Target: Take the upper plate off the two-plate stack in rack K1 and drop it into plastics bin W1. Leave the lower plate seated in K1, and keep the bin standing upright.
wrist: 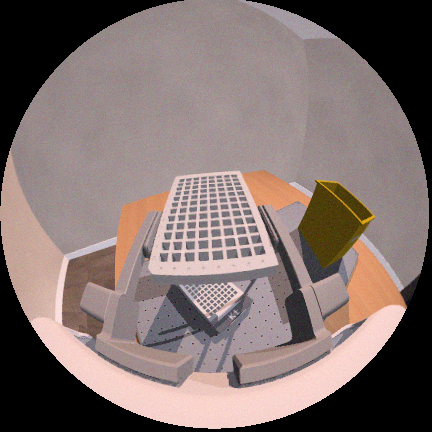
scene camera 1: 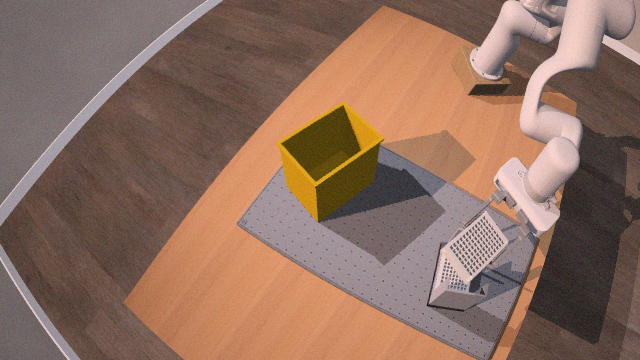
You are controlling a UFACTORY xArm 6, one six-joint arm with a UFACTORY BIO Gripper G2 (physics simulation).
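Places are measured from the arm's base along level axes (x ahead, y left, z up), in millimetres.
Pixels of known places: hand, its tool point: (wrist: 209, 232) (scene camera 1: 485, 238); arm's base, origin of its link: (scene camera 1: 486, 64).
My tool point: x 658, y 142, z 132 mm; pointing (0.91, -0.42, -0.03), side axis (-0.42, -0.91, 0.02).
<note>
For each thing: its middle in the pictures, then the offset to it from my tool point. Level surfaces: height alone.
- upper plate, middle of its body: (wrist: 208, 209) (scene camera 1: 477, 246) 1 mm up, 24 mm ahead, 10 mm right
- rack K1, middle of its body: (wrist: 207, 282) (scene camera 1: 461, 268) 141 mm down, 15 mm ahead, 4 mm left
- lower plate, middle of its body: (wrist: 205, 286) (scene camera 1: 454, 278) 189 mm down, 24 mm ahead, 7 mm left
- yellow bin W1, middle of its body: (scene camera 1: 330, 164) (wrist: 334, 222) 126 mm down, 52 mm back, 373 mm right
- grey perforated board, height of its surface: 216 mm down
- wooden table, height of its surface: 229 mm down
My gripper (scene camera 1: 479, 243) (wrist: 211, 229) is shut on the upper plate (scene camera 1: 475, 250) (wrist: 212, 220), a white plate with a grid of square wells, gripped by its two long sides. It is held above rack K1 (scene camera 1: 456, 299) (wrist: 229, 319) and turned relative to the rack. The lower plate (scene camera 1: 449, 276) (wrist: 212, 298) sits in K1, partly hidden by the held plate in both views. The yellow bin W1 (scene camera 1: 346, 192) (wrist: 327, 230) stands upright with its open top facing up, left of the rack in the scene view and at the right in the wrist view.
The grey perforated board (scene camera 1: 285, 225) (wrist: 267, 320) lies under the rack and bin on the wooden table (scene camera 1: 220, 260) (wrist: 135, 215). The arm's base stands on a wooden block (scene camera 1: 462, 67) at the table's far end. The bin's walls rise tall above the board.
</note>
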